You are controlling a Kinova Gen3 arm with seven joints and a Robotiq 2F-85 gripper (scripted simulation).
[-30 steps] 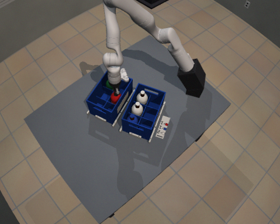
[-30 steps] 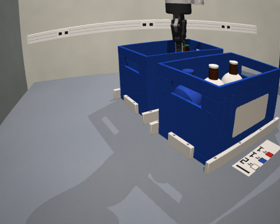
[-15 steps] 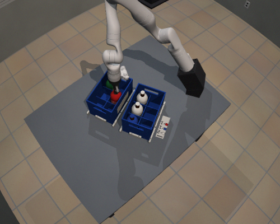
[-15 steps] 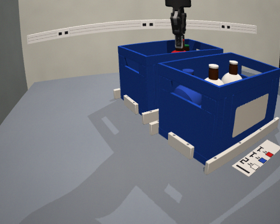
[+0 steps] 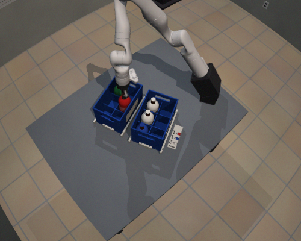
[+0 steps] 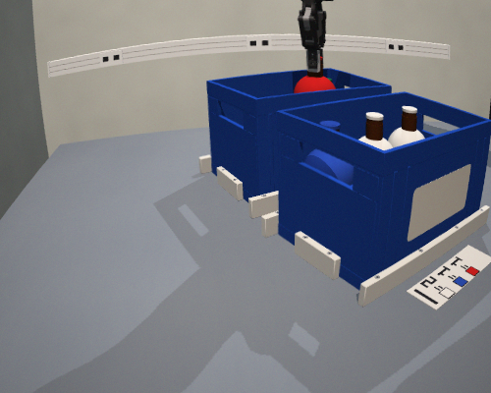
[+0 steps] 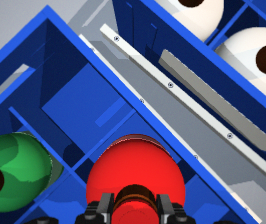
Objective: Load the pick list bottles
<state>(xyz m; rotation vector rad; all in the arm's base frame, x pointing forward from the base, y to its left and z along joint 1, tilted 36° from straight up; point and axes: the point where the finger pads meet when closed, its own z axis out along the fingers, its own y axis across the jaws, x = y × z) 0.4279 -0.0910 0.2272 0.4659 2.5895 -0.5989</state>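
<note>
Now: the red-label bottle 7 cm below my hand. Round my hand: white bottle: 13 cm below, 12 cm behind, 11 cm to the left; green-label bottle: 13 cm below, 11 cm to the right, 5 cm behind; blue-label bottle: 18 cm to the left, 13 cm below, 4 cm ahead.
</note>
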